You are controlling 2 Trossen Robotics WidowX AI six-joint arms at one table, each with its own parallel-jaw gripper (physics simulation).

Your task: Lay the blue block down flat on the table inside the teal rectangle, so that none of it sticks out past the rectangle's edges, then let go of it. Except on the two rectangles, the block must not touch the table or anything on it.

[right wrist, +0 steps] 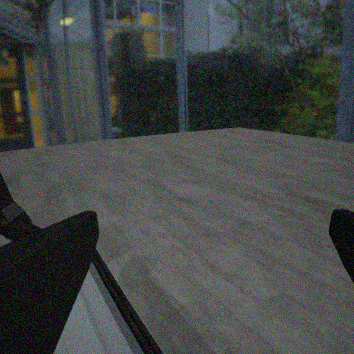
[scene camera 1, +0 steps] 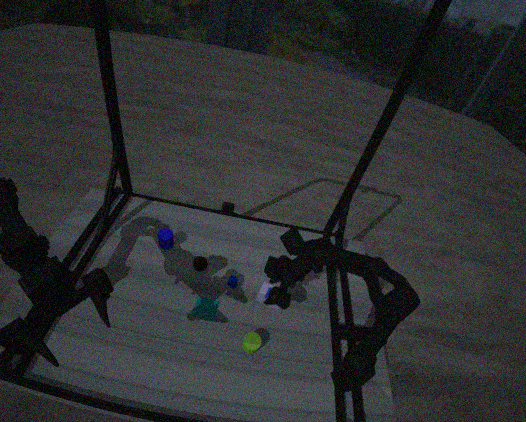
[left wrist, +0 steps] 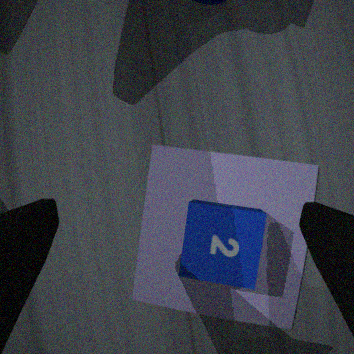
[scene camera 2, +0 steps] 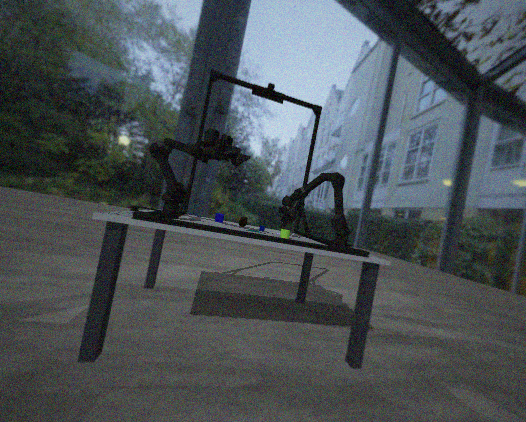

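Seen in the pictures: left gripper, fingertip midpoint: (scene camera 1: 267,292) (left wrist: 181,212) (scene camera 2: 281,228); right gripper, fingertip midpoint: (right wrist: 214,222) (scene camera 1: 83,345) (scene camera 2: 245,153); left arm's base, link origin: (scene camera 1: 346,379) (scene camera 2: 340,245); right arm's base, link origin: (scene camera 2: 169,213).
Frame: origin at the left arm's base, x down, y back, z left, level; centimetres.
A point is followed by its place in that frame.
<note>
The blue block (left wrist: 222,245) @(x 0.0, y -15.7, z -30.9 cm) (scene camera 1: 268,292) @(x 0.0, y -16.8, z -31.2 cm), marked with a 2 on its top face, sits on the lilac rectangle (left wrist: 170,175) @(x 1.8, y -19.5, z -29.8 cm) (scene camera 1: 262,291) @(x 1.8, y -18.2, z -32.6 cm), toward its lower right part in the left wrist view. My left gripper (left wrist: 181,212) @(x -1.7, y -17.7, z -30.2 cm) (scene camera 1: 276,284) is open and empty above it, one finger on each side of the block, with a wider gap on the left of that view. The teal rectangle (scene camera 1: 205,309) @(x 1.8, y -37.6, z -28.0 cm) lies to the left of the lilac one in scene camera 1, partly under shadow. My right gripper (scene camera 1: 83,345) @(x -32.4, y -59.0, z -8.3 cm) (right wrist: 214,222) @(x -32.4, y -59.0, z -8.3 cm) is open and empty, high at the picture's left.
A small blue cylinder (scene camera 1: 232,282) @(x -1.2, y -28.4, z -35.3 cm) (scene camera 2: 262,228) @(x 0.3, y -28.6, z -34.8 cm) stands between the rectangles, toward the back. A dark round object (scene camera 1: 200,263) @(x -2.7, y -38.4, z -42.3 cm) (scene camera 2: 243,221) @(x -1.7, y -39.0, z -41.4 cm) and a larger blue cylinder (scene camera 1: 166,238) @(x -3.5, y -49.8, z -52.6 cm) (scene camera 2: 219,218) @(x -0.5, y -51.0, z -52.0 cm) are farther back left. A yellow-green cylinder (scene camera 1: 251,342) @(x -2.5, y -25.9, z -14.9 cm) (scene camera 2: 285,233) @(x -0.7, y -26.9, z -13.1 cm) stands in front. Dark frame posts rise around the table.
</note>
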